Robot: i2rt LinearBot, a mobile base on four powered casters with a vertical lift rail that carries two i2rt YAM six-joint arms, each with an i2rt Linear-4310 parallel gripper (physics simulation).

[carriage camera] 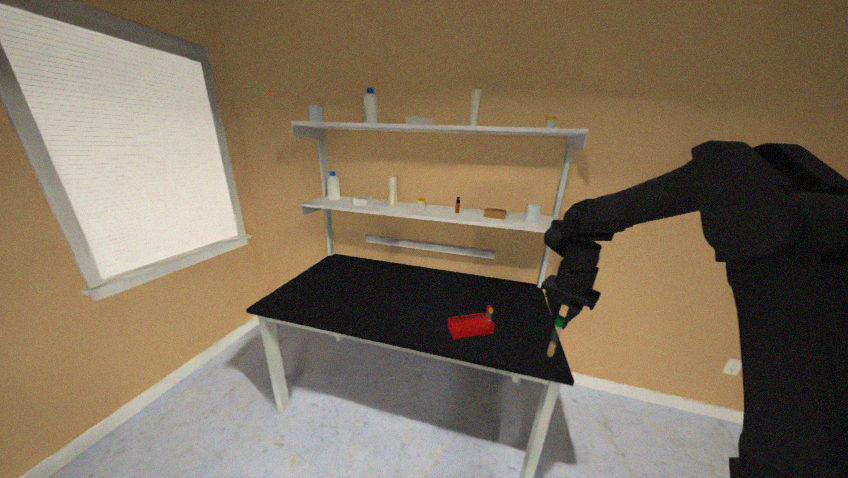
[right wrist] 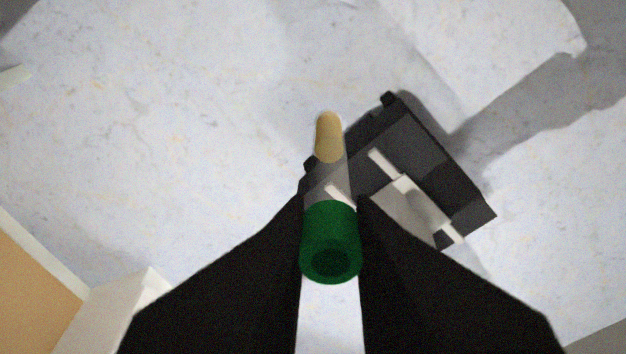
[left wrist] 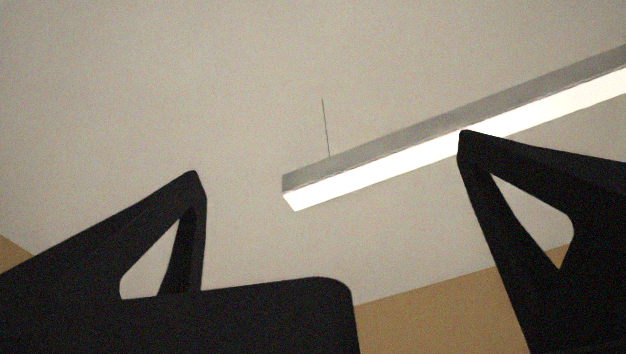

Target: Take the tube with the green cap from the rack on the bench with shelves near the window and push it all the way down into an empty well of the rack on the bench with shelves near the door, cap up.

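Places are measured from the left arm's base along level axes (x right, y down, z ahead), in centimetres.
Pixels of known places: left gripper, fingertip midpoint: [left wrist: 328, 164]; right gripper, fingertip midpoint: [carriage camera: 558, 325] [right wrist: 330, 209].
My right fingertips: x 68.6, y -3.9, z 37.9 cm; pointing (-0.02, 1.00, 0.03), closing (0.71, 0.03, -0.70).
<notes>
For each thing: its middle in the pictures, then the offset to it from my right fingertips. Level surfaces: height alone.
- tube with the green cap, body centre: [right wrist: 329, 168] [carriage camera: 555, 337] dx -0.3, dy +3.3, dz -0.2 cm
- red rack, body centre: [carriage camera: 470, 325] dx -5.3, dy +41.7, dz +52.1 cm
- black bench top, its level: dy +44.6 cm
The tube with the green cap [carriage camera: 559, 321] [right wrist: 331, 242] is held cap up between the fingers of my right gripper [carriage camera: 562, 314] [right wrist: 330, 209], which is shut on it at the cap. Its tan lower end points down, over the floor in the right wrist view. In the carriage view the tube shows at the right end of the bench. A red rack [carriage camera: 470, 326] stands on this bench near the window, with a red cap and a yellow cap at its right end. My left gripper [left wrist: 328, 164] is open and empty, pointing at the ceiling. The rack near the door does not show.
The black bench top [carriage camera: 380, 290] has two shelves [carriage camera: 439, 128] [carriage camera: 415, 209] above it with bottles, jars and boxes. A window [carriage camera: 124, 142] is at the left. The robot's dark base [right wrist: 425, 150] shows below the tube in the right wrist view. A ceiling lamp [left wrist: 380, 172] hangs overhead.
</notes>
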